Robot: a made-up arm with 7 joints. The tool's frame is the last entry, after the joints.
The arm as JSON. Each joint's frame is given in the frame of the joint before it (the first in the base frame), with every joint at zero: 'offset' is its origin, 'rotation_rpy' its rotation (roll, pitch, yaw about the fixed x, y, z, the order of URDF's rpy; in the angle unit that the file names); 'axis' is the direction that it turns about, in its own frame. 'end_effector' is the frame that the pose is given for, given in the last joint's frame.
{
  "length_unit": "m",
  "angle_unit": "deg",
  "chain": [
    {
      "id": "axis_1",
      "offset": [
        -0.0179,
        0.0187,
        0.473
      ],
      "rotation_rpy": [
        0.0,
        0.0,
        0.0
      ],
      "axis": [
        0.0,
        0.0,
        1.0
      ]
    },
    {
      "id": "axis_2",
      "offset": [
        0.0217,
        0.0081,
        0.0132
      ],
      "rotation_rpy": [
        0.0,
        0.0,
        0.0
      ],
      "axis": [
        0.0,
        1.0,
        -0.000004
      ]
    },
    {
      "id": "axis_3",
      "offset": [
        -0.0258,
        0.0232,
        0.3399
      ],
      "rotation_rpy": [
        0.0,
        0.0,
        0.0
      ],
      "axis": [
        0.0,
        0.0,
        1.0
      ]
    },
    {
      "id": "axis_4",
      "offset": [
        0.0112,
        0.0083,
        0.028
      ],
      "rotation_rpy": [
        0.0,
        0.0,
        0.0
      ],
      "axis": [
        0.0,
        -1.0,
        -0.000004
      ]
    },
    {
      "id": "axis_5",
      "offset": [
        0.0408,
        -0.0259,
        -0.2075
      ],
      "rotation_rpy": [
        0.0,
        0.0,
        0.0
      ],
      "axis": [
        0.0,
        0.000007,
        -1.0
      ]
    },
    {
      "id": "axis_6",
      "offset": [
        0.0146,
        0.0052,
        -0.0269
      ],
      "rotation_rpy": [
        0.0,
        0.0,
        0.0
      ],
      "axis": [
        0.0,
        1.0,
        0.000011
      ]
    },
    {
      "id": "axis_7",
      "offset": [
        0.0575,
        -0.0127,
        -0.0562
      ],
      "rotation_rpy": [
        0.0,
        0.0,
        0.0
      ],
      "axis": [
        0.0,
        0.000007,
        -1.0
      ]
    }
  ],
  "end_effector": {
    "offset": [
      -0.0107,
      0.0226,
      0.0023
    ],
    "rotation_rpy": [
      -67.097,
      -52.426,
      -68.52
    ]
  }
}
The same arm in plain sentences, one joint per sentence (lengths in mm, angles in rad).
The arm has seven revolute joints in a row. What follows holds with every joint at zero, and every direction is one of the base frame's.
Joint 1 is mounted 17.9 mm along -x and 18.7 mm along +y and 473 mm along +z from the base frame's origin and rotates about +z.
Joint 2 is mounted 21.7 mm along +x and 8.1 mm along +y and 13.2 mm along +z from joint 1 and rotates about +y.
Joint 3 is mounted 25.8 mm along -x and 23.2 mm along +y and 339.9 mm along +z from joint 2 and rotates about +z.
Joint 4 is mounted 11.2 mm along +x and 8.3 mm along +y and 28 mm along +z from joint 3 and rotates about -y.
Joint 5 is mounted 40.8 mm along +x and 25.9 mm along -y and 207.5 mm along -z from joint 4 and rotates about -z.
Joint 6 is mounted 14.6 mm along +x and 5.2 mm along +y and 26.9 mm along -z from joint 5 and rotates about +y.
Joint 7 is mounted 57.5 mm along +x and 12.7 mm along -y and 56.2 mm along -z from joint 6 and rotates about -z.
The tool frame, which is the frame that the pose is given for, is mounted 10.7 mm along -x and 22.6 mm along +y and 2.3 mm along +z from joint 7; its axes are the base frame's turned by roll -1.1711, pitch -0.915 and yaw -1.1959 rad (as in URDF: about the fixed x, then y, then z).

